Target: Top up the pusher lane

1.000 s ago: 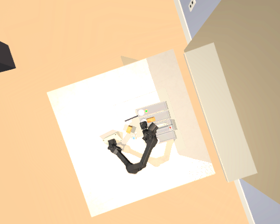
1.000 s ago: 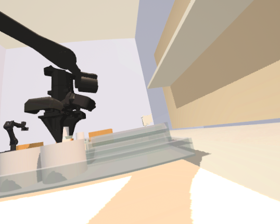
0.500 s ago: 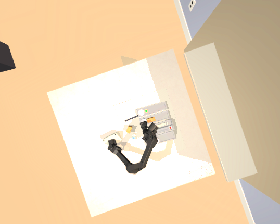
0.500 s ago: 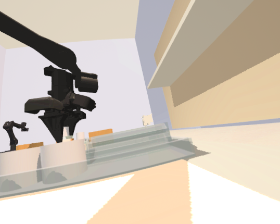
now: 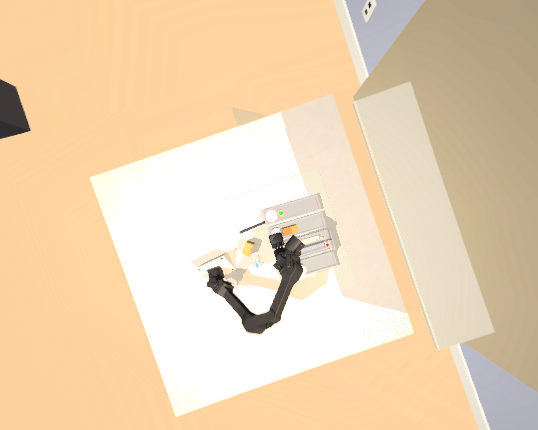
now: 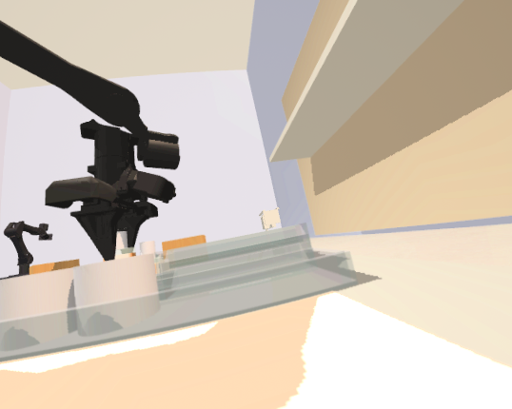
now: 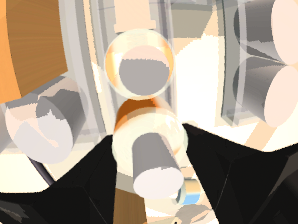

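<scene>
Now: gripper tip 140 mm past the orange box, 50 mm to the right of it and 20 mm above it. The rest, counted from my gripper tip: thin black rod (140 mm to the left, 100 mm behind, 50 mm below).
</scene>
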